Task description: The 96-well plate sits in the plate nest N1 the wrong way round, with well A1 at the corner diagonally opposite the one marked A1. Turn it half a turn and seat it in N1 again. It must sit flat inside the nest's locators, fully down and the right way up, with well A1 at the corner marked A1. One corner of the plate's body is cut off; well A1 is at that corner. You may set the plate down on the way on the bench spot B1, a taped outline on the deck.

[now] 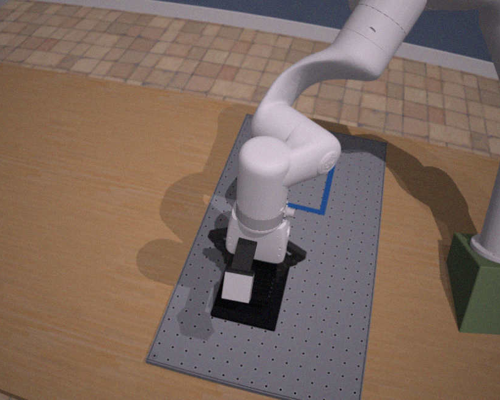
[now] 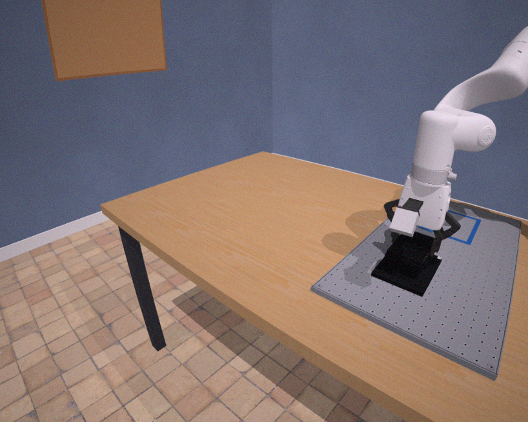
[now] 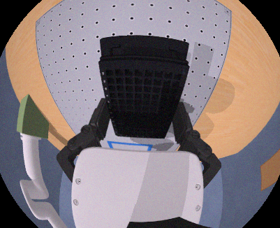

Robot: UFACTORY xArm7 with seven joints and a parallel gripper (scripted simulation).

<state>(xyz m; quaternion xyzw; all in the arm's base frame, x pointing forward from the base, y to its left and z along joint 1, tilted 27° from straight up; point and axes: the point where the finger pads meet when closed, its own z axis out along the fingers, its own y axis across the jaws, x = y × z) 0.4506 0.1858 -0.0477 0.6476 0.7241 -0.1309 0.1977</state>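
Right now my hand is 6 cm above the black plate nest N1. Round my hand: small white A1 mark: 8 cm to the right, 6 cm below, 5 cm behind; black 96-well plate: 1 cm below.
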